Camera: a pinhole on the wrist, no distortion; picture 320 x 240 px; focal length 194.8 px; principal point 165.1 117.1 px. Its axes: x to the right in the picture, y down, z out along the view. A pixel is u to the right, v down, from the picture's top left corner.
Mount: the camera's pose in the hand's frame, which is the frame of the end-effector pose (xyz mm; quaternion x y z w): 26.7 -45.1 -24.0 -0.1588 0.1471 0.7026 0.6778
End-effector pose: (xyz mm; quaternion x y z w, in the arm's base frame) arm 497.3 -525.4 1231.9 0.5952 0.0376 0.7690 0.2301
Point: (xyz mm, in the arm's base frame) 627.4 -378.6 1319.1
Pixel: outside the picture
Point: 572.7 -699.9 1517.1
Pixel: 261.5 16.4
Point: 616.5 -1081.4 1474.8
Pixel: 306.3 126.9
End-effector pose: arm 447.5 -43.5 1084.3 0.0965 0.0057 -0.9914 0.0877
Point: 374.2 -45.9 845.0
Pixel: behind the camera
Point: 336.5 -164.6 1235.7
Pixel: 203.1 52.2
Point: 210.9 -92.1 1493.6
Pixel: 97.7 57.2
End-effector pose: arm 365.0 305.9 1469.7 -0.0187 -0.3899 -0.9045 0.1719
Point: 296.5 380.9 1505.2
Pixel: 72.2 72.7
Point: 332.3 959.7 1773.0
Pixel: 12.1 164.7
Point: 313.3 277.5 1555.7
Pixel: 286.2 26.6
